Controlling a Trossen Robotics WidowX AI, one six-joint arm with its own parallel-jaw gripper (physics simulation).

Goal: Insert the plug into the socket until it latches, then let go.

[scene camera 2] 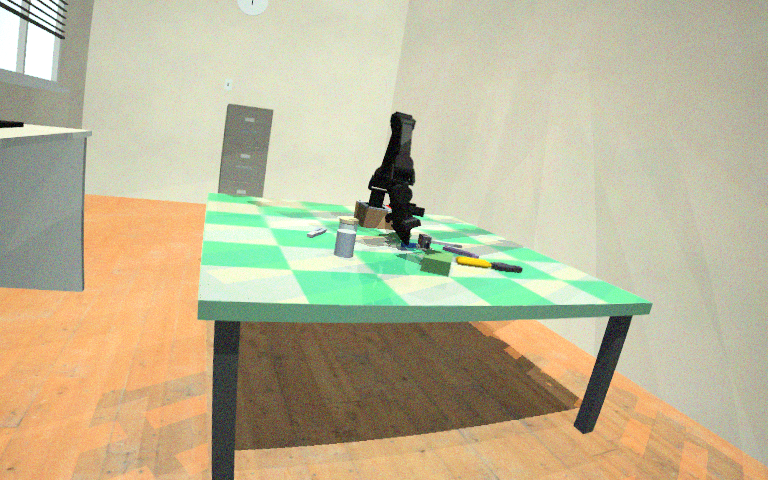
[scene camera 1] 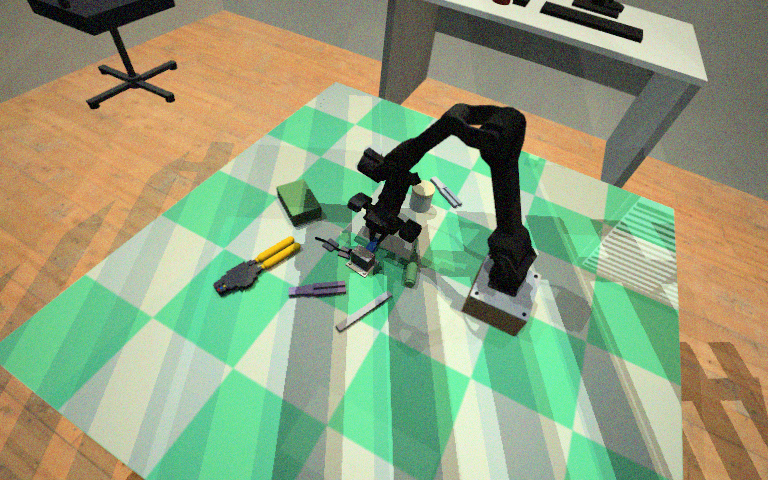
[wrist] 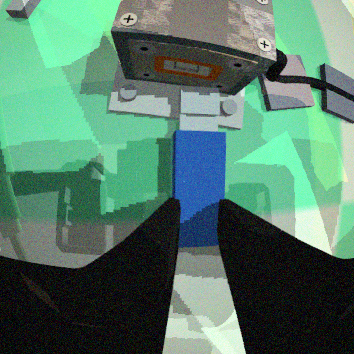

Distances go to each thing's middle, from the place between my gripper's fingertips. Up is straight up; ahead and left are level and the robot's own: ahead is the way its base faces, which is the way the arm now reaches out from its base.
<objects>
Right now the socket (wrist: 156, 54) is 70 mm to the left of my hand and 10 mm above it. Round my hand: green block (scene camera 1: 300, 204) 240 mm ahead, 20 mm to the right, 10 mm above; yellow-handled pliers (scene camera 1: 243, 275) 210 mm ahead, 190 mm to the left; blue plug (wrist: 198, 154) 20 mm to the left.
</objects>
